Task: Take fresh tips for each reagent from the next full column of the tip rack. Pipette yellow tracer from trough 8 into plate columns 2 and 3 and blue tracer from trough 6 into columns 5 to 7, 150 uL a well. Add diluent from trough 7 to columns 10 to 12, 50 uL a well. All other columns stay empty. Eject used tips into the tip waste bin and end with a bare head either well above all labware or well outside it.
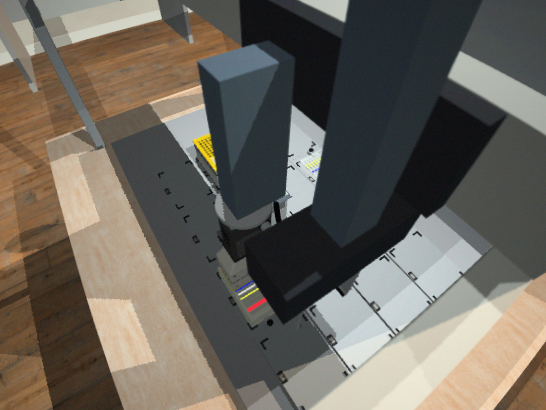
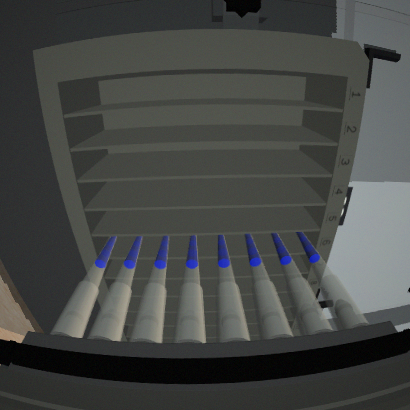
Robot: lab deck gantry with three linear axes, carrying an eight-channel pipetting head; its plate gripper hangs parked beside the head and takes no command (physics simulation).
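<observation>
The pipetting head (image 1: 237, 245) is low over the trough rack (image 1: 254, 319) (image 2: 200, 52). Its eight tips (image 2: 192, 290) have blue liquid in their lower ends. The tip ends are at trough 6, beside the wall between 5 and 6; their exact depth is unclear. Blue liquid (image 1: 245, 286) and yellow liquid (image 1: 249, 294) show in the trough rack. The yellow tip rack (image 1: 204, 149) is partly hidden. The plate (image 1: 312, 165) shows yellow and blue wells, partly hidden. A rim corner of the waste bin (image 1: 286, 196) shows. The plate gripper hangs beside the head under its black housing (image 1: 300, 255); its fingers are mostly hidden.
Red liquid (image 1: 257, 305) shows in the trough rack. The large gantry columns (image 1: 250, 125) (image 1: 385, 100) block much of the deck centre. Black locating brackets (image 1: 264, 343) (image 2: 382, 52) mark deck positions. A wooden edge (image 1: 125, 290) borders the deck.
</observation>
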